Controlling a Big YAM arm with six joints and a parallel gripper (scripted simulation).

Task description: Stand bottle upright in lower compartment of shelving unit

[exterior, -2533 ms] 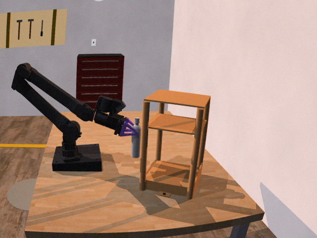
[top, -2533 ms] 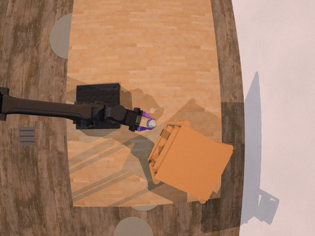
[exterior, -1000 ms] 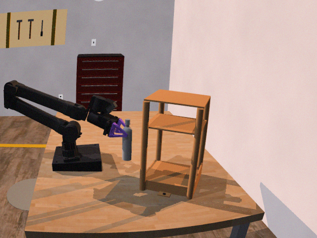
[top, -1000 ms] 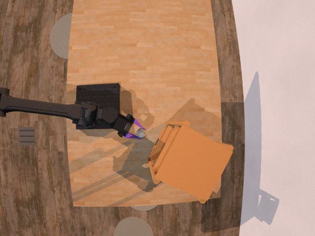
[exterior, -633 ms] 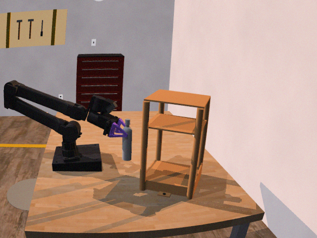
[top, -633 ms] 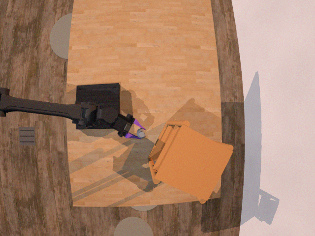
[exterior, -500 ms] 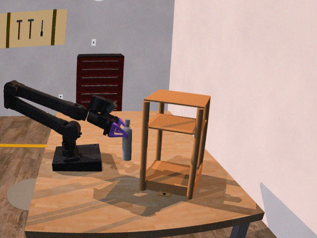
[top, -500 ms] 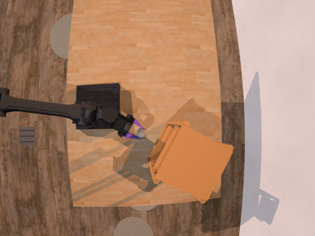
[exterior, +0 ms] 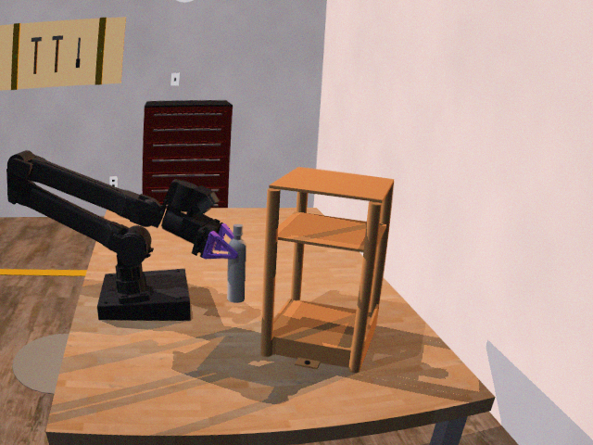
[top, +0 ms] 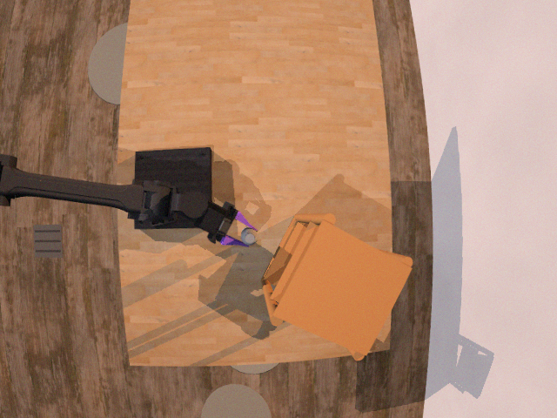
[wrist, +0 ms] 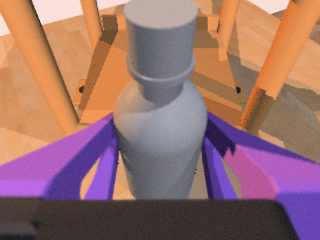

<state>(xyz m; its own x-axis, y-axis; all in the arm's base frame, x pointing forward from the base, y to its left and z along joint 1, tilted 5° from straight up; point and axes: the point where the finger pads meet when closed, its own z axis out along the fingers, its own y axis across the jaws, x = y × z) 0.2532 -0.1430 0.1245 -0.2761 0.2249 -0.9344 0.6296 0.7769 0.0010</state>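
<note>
My gripper is now right at the grey bottle. The rest, counted from my hand: shelving unit (17 cm ahead, 14 cm to the right).
</note>
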